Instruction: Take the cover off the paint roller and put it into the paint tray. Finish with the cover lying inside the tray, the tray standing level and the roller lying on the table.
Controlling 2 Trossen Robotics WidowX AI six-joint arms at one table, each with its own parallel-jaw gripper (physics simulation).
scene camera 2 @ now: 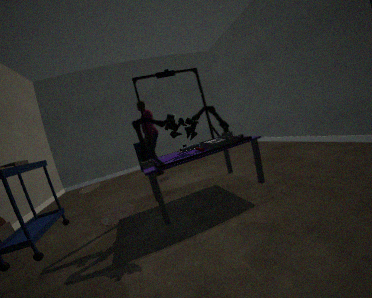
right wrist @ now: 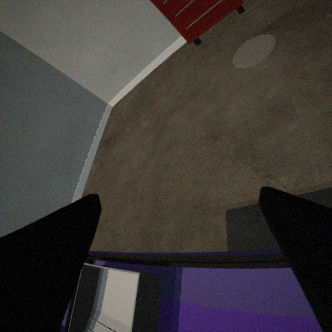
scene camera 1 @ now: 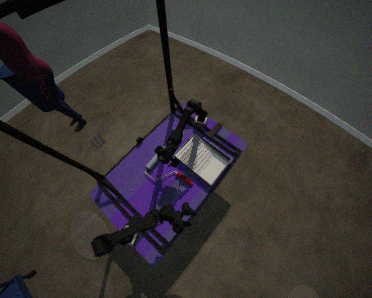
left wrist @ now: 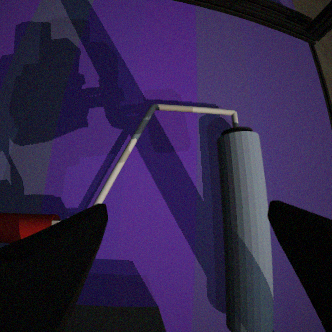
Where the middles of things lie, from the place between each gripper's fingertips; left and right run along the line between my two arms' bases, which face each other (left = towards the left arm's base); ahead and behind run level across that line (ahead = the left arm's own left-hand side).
My left gripper is now 10 cm past the grey roller cover [left wrist: 246,234], 4 cm to the right of it and 11 cm above it. The rest, counted from my left hand: white paint tray [scene camera 1: 202,158] 22 cm ahead, 21 cm to the left, 10 cm below.
Right now my right hand is 44 cm to the right of the white paint tray, 22 cm above it and 15 cm past it. The rest, counted from my right hand: grey roller cover: 47 cm behind, 26 cm to the left, 23 cm below.
